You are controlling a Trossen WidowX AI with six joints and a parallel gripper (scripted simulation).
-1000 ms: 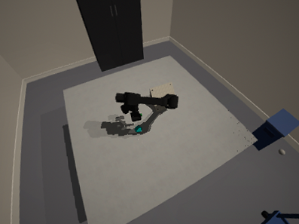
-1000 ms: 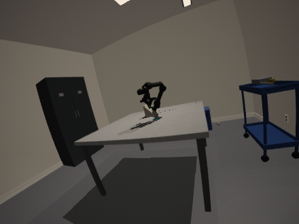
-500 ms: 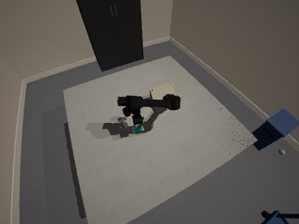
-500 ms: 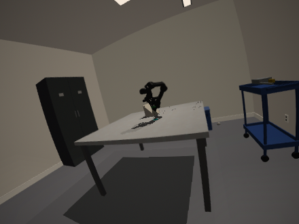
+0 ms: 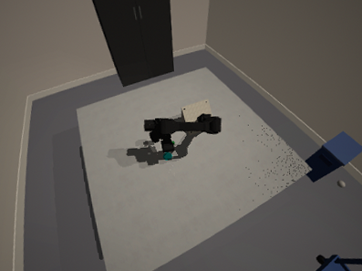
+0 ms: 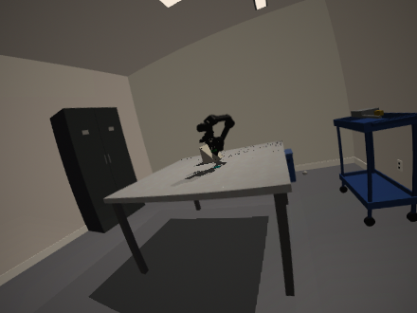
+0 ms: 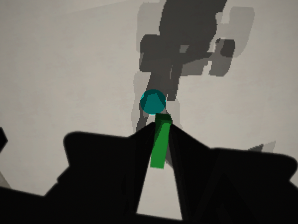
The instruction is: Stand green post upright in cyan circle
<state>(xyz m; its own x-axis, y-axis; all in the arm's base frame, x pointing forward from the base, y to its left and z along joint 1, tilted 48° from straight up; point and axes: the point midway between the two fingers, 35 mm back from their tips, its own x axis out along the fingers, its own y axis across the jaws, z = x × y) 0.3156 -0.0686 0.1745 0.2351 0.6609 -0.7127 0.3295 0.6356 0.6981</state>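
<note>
Right now my gripper tip is 1 cm to the right of the cyan circle and 13 cm above it. From my gripper tip the other things lie so: green post 2 cm behind, 1 cm to the left.
</note>
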